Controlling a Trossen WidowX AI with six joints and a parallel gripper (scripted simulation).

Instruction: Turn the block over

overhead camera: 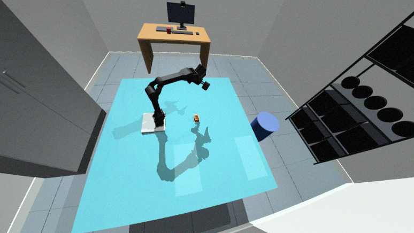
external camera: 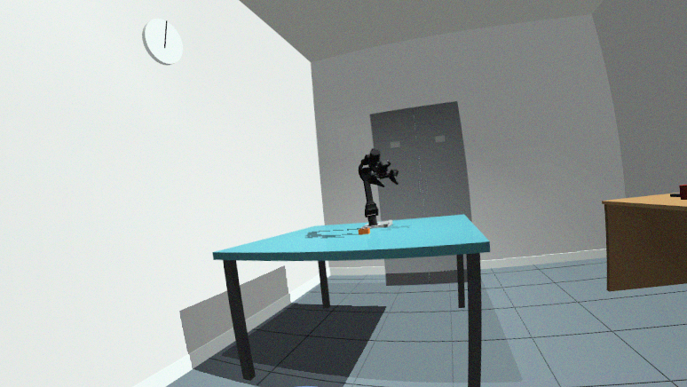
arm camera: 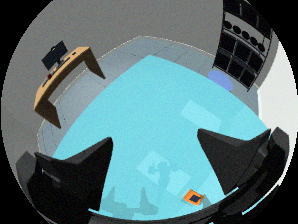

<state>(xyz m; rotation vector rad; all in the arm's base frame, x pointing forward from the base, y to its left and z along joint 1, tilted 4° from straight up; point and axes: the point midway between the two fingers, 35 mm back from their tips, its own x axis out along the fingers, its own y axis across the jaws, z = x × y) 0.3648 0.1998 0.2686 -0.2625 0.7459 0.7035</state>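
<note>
Right now the orange block is 6 cm behind my gripper tip, 19 cm to the right of it and 24 cm below it.
</note>
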